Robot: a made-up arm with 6 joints.
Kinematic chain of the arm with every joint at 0, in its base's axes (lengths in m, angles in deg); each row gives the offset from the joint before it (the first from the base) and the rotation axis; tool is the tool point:
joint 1: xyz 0 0 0.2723 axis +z
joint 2: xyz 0 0 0 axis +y
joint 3: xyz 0 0 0.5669 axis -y
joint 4: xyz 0 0 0 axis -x
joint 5: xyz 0.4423 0 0 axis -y
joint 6: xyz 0 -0.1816 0 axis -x
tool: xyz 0 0 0
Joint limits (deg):
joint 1: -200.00..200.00
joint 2: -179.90..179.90
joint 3: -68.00..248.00
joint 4: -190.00..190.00
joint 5: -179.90..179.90
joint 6: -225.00..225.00
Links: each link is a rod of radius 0.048 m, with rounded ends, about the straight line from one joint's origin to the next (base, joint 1, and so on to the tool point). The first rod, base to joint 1, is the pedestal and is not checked.
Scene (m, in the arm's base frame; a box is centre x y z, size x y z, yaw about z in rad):
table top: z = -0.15
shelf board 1: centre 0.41 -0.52 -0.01 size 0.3 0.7 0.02 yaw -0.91
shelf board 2: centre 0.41 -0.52 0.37 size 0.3 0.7 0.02 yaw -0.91
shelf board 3: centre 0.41 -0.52 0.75 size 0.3 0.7 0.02 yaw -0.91
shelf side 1: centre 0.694 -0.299 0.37 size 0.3 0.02 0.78 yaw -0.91
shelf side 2: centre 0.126 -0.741 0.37 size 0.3 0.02 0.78 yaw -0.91
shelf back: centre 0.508 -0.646 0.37 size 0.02 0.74 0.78 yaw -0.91
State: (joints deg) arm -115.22 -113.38 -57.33 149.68 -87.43 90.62
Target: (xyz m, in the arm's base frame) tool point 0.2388 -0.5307 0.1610
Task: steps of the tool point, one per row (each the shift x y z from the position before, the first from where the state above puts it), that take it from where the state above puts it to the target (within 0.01 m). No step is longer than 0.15 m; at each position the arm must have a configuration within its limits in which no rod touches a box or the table.
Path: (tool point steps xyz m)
1: -0.0317 -0.0450 0.0776
2: -0.0350 -0.0621 0.0608
3: -0.0353 -0.0752 0.0404
4: -0.0328 -0.0836 0.0179
5: -0.0280 -0.0862 -0.0054
6: -0.0215 -0.0834 -0.0282
7: -0.0143 -0.0749 -0.0491
8: -0.0067 -0.0615 -0.0668
9: 0.0001 -0.0439 -0.0804
10: 0.0058 -0.0234 -0.0890
11: 0.0100 -0.0010 -0.0923
12: 0.0120 0.0216 -0.0899
13: 0.0507 -0.0850 -0.0118
14: 0.0748 -0.0764 0.0118

